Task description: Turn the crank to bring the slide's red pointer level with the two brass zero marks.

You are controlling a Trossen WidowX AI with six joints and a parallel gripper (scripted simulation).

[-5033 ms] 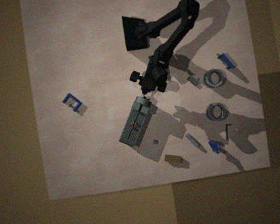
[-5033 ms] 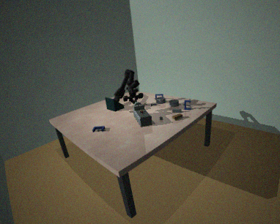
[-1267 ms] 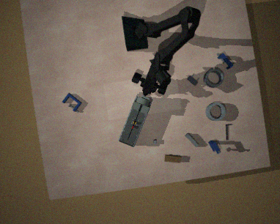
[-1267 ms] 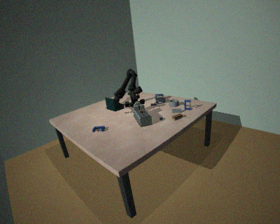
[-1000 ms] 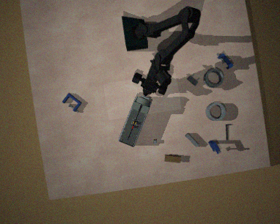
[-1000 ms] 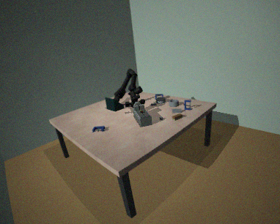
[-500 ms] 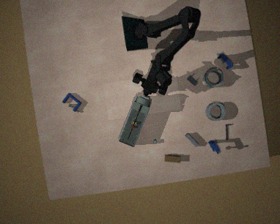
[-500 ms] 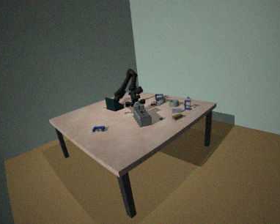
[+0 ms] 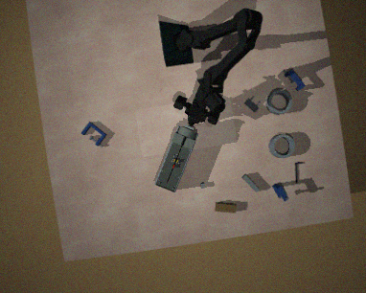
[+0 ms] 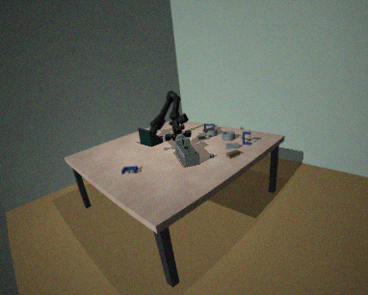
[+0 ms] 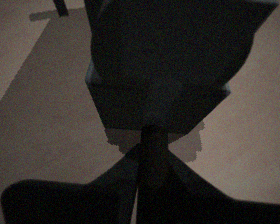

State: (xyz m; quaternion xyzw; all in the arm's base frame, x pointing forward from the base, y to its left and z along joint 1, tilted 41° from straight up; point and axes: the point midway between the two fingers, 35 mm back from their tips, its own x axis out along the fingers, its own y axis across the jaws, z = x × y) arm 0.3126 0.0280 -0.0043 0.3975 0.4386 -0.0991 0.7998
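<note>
Right now the dark handle is 30 mm above my gripper tip, 20 mm behind it and 10 mm to the left of it. From my gripper tip the other things lie so: small grey cube: 270 mm ahead, 20 mm to the left, 20 mm below; then red pointer: 170 mm ahead, 90 mm to the right, 50 mm above; then grey bar: 280 mm ahead, 230 mm to the left, 20 mm below.
</note>
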